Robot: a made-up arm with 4 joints.
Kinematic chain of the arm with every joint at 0, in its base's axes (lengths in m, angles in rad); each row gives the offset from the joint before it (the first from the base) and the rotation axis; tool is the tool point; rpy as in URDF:
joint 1: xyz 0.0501 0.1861 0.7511 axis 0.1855 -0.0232 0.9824
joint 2: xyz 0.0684 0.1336 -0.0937 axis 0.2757 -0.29 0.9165
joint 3: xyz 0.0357 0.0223 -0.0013 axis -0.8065 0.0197 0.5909
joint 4: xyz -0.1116 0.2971 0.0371 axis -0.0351 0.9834 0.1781
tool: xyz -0.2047 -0.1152 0.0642 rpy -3.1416 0 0
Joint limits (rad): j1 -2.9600..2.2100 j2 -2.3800..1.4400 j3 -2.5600..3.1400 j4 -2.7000..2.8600
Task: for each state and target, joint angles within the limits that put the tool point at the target. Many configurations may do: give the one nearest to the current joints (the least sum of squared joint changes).
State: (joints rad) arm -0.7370 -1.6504 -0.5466 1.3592
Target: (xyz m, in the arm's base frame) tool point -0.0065 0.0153 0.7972
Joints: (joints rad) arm -1.3017 -2.3712 -0.5029 2.2337
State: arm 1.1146 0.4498 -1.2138 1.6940
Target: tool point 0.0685 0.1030 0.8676
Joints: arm 1.2171 0.1854 -2.0837 0.9220
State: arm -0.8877 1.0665 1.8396 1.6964
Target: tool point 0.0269 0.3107 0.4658
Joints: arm -0.7092 1.1209 1.9292 1.8775
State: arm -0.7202 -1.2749 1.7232 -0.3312
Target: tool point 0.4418 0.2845 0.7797
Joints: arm -1.4531 -1.6372 2.1072 -0.2262
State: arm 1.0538 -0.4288 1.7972 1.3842
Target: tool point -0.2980 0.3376 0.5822
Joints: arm 1.3702 -0.7512 1.6937 1.9582
